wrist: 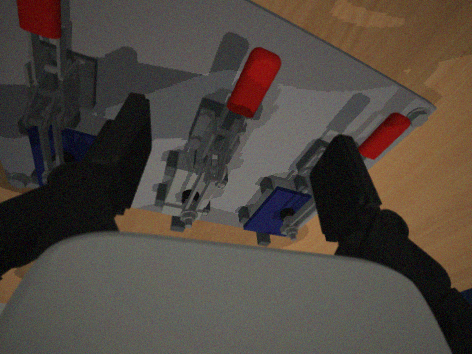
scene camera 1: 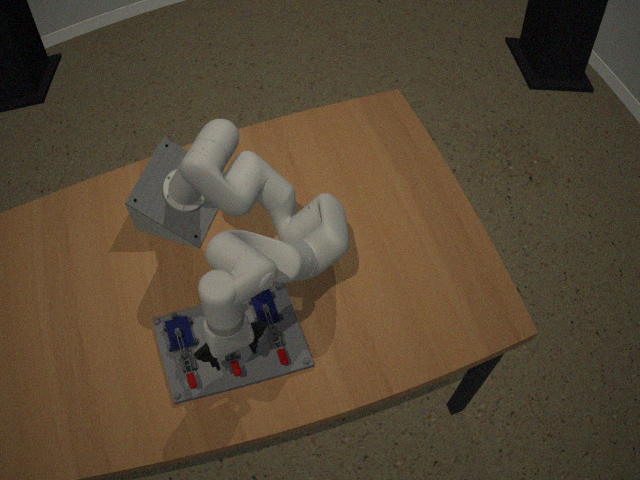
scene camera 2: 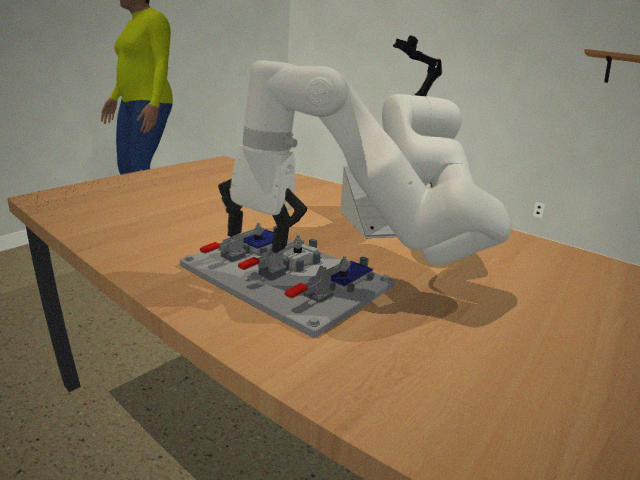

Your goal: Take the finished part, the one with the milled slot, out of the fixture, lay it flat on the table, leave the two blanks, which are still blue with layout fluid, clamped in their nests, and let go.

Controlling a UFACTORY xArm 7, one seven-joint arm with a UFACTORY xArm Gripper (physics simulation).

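Places are measured from the arm's base along level axes (x ahead, y left, z up), in centimetres.
Where they show: gripper, fingertip midpoint: (wrist: pixel 240 139) (scene camera 1: pixel 234 357) (scene camera 2: pixel 255 242); arm's base, link origin: (scene camera 1: pixel 183 190).
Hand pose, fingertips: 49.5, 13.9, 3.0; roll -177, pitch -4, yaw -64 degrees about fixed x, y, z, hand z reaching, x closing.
Each offset is from my fingertips to the centre of the thing, as dx, dy, dz. Level surfaces: height alone.
The finished part {-11.4, -3.5, -6.3} (scene camera 2: pixel 306 253) (wrist: pixel 174 194) is pale grey metal and sits in the fixture's middle nest, under the tip of the middle toggle clamp; its slot cannot be made out. The middle clamp's red handle {-1.2, -0.9, -3.7} (scene camera 1: pixel 236 367) (scene camera 2: pixel 248 263) (wrist: pixel 255 82) lies low. One blue blank {-15.1, +6.9, -6.8} (scene camera 1: pixel 264 305) (scene camera 2: pixel 352 272) (wrist: pixel 80 143) and another blue blank {-9.2, -14.3, -6.5} (scene camera 1: pixel 179 333) (scene camera 2: pixel 264 237) (wrist: pixel 275 210) sit in the outer nests under their clamps. My gripper (scene camera 1: pixel 235 360) (scene camera 2: pixel 256 240) (wrist: pixel 240 139) is wide open and empty, pointing down, its fingers on either side of the middle clamp. The arm hides the middle nest in scene camera 1.
The grey fixture plate (scene camera 1: pixel 298 341) (scene camera 2: pixel 343 307) (wrist: pixel 300 107) lies on the wooden table {dz -9.4} (scene camera 1: pixel 387 289) (scene camera 2: pixel 465 361). The outer clamps' red handles {+3.9, -10.9, -4.2} (scene camera 1: pixel 191 380) {-1.6, +10.4, -4.7} (scene camera 1: pixel 281 356) stand beyond the fingers on both sides. The arm's grey base block (scene camera 1: pixel 149 206) is behind the fixture.
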